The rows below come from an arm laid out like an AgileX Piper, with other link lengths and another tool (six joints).
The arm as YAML. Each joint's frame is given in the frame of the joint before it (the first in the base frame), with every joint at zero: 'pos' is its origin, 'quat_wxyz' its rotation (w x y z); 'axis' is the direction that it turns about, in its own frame. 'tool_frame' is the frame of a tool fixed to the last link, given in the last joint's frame.
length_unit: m
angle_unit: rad
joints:
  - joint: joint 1
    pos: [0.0, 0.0, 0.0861]
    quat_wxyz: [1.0, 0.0, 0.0, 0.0]
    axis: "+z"
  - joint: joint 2
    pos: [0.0, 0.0, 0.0]
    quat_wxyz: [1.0, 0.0, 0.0, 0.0]
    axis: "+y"
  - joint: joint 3
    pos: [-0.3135, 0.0, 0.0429]
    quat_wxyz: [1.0, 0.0, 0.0, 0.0]
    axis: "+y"
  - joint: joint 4
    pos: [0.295, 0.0, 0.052]
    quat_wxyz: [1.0, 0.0, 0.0, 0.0]
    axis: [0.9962, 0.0, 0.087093]
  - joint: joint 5
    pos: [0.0, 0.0, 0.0]
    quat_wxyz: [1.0, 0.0, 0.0, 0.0]
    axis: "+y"
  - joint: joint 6
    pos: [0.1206, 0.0, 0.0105]
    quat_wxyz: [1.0, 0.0, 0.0, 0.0]
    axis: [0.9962, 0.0, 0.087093]
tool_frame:
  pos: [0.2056, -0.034, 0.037]
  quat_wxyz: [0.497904, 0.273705, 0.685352, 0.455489]
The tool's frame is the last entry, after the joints.
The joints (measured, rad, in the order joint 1, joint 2, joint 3, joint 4, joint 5, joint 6), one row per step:
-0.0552 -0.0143 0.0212 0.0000 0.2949 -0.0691
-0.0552 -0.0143 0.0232 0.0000 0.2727 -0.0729
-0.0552 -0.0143 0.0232 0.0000 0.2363 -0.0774
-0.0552 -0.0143 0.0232 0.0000 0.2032 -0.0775
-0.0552 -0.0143 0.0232 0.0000 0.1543 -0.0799
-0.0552 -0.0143 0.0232 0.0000 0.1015 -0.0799
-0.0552 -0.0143 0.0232 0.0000 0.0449 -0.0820
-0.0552 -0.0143 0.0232 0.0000 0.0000 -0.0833
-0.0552 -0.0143 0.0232 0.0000 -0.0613 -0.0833
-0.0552 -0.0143 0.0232 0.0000 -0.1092 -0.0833
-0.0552 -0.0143 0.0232 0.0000 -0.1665 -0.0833
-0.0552 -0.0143 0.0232 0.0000 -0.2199 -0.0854
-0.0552 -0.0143 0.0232 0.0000 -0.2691 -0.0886
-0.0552 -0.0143 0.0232 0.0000 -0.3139 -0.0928
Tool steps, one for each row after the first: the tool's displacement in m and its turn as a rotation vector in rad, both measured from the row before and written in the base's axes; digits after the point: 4 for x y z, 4 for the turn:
0.0011 0.0000 0.0061 -0.0048 -0.0200 0.0008
0.0014 0.0000 0.0121 -0.0064 -0.0361 0.0008
0.0008 0.0000 0.0109 -0.0019 -0.0330 0.0000
0.0006 0.0000 0.0162 -0.0051 -0.0487 0.0002
-0.0003 0.0000 0.0174 -0.0029 -0.0527 0.0000
-0.0013 0.0001 0.0187 -0.0052 -0.0564 0.0000
-0.0018 0.0001 0.0147 -0.0038 -0.0448 -0.0001
-0.0035 0.0002 0.0199 -0.0034 -0.0612 0.0000
-0.0036 0.0002 0.0154 -0.0026 -0.0478 0.0000
-0.0052 0.0003 0.0181 -0.0032 -0.0572 0.0000
-0.0058 0.0004 0.0167 -0.0050 -0.0532 -0.0006
-0.0062 0.0004 0.0151 -0.0057 -0.0490 -0.0010
-0.0063 0.0004 0.0135 -0.0064 -0.0445 -0.0015

